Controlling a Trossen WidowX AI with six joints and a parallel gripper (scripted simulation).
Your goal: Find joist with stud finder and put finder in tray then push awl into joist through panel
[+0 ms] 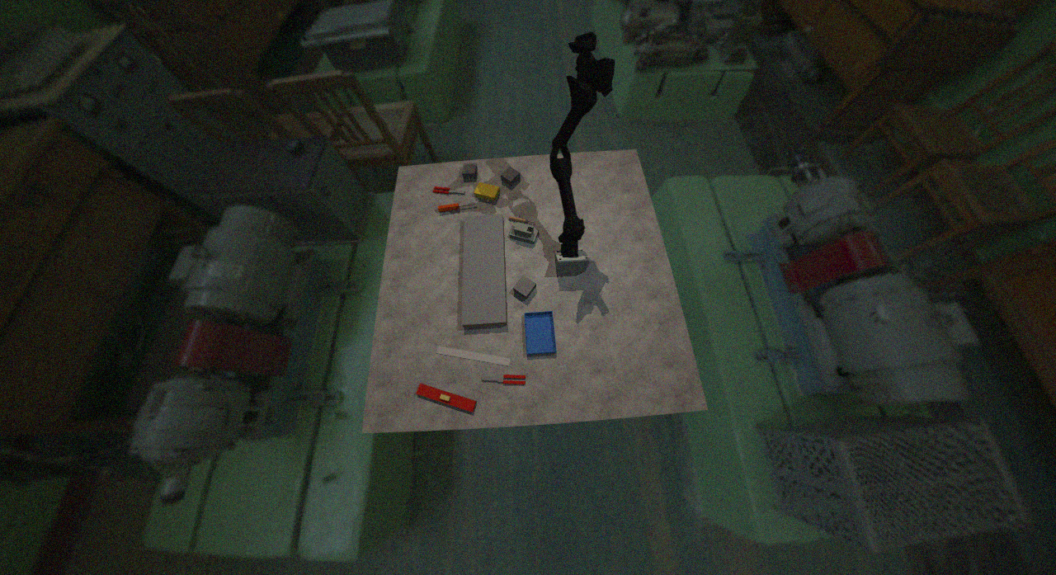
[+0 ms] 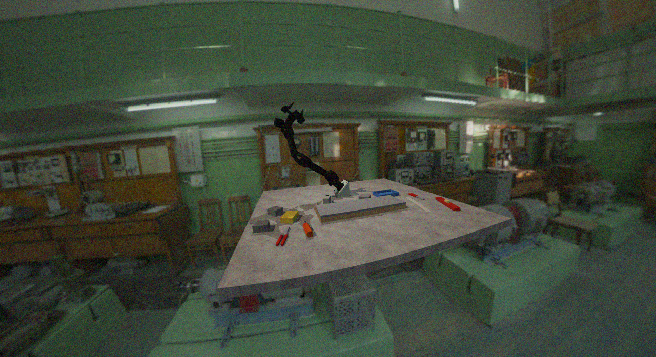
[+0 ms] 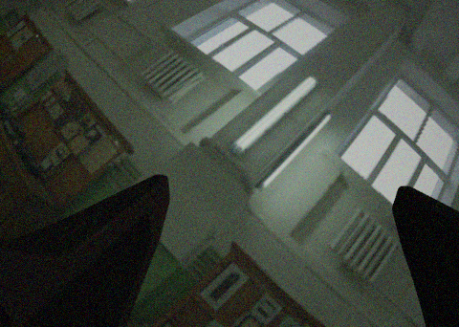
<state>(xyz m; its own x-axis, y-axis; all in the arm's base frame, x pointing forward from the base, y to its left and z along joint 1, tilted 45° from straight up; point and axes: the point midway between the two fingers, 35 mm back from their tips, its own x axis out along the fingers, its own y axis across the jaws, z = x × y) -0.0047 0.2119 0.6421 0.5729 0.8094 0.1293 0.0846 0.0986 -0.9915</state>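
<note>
Now: the stud finder 650 mm below my gripper tip, 150 mm to the left of it and 140 mm ahead of it. Also, from my gripper tip: dark display: 630 mm below, 150 mm to the left, 120 mm ahead; awl: 680 mm below, 150 mm ahead, 70 mm to the left; yellow block: 680 mm below, 340 mm ahead, 100 mm to the right.
</note>
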